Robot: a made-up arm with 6 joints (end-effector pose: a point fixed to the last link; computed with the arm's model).
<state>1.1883 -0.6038 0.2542 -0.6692 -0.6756 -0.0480</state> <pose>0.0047 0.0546 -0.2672 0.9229 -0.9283 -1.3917</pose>
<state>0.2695 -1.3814 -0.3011 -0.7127 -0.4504 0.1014</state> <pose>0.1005 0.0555 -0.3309 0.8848 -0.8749 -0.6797</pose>
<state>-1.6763 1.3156 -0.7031 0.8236 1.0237 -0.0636</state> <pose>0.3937 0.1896 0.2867 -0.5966 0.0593 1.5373</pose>
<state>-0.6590 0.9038 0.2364 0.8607 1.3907 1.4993</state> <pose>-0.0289 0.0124 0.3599 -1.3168 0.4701 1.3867</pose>
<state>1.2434 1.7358 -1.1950 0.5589 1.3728 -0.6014</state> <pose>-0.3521 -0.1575 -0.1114 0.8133 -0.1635 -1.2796</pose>
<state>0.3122 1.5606 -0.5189 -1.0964 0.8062 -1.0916</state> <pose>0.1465 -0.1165 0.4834 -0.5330 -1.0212 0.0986</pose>
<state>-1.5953 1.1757 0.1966 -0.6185 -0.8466 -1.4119</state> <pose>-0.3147 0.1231 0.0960 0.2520 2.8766 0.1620</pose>
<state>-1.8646 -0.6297 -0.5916 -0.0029 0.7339 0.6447</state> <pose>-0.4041 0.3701 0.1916 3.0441 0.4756 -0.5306</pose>
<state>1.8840 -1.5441 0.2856 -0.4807 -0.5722 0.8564</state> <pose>-0.2611 0.1307 -0.1515 -0.2548 -0.3626 -1.2295</pose>
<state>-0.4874 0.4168 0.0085 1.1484 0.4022 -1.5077</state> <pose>-0.1270 0.3824 0.3775 -1.8656 -1.3959 -1.7527</pose>
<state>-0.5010 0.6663 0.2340 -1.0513 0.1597 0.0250</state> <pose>-0.0746 0.4862 0.1245 2.5706 0.4179 -1.0599</pose>
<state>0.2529 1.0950 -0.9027 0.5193 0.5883 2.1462</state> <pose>0.0344 -0.1878 0.3826 0.2546 1.1697 1.9914</pose>
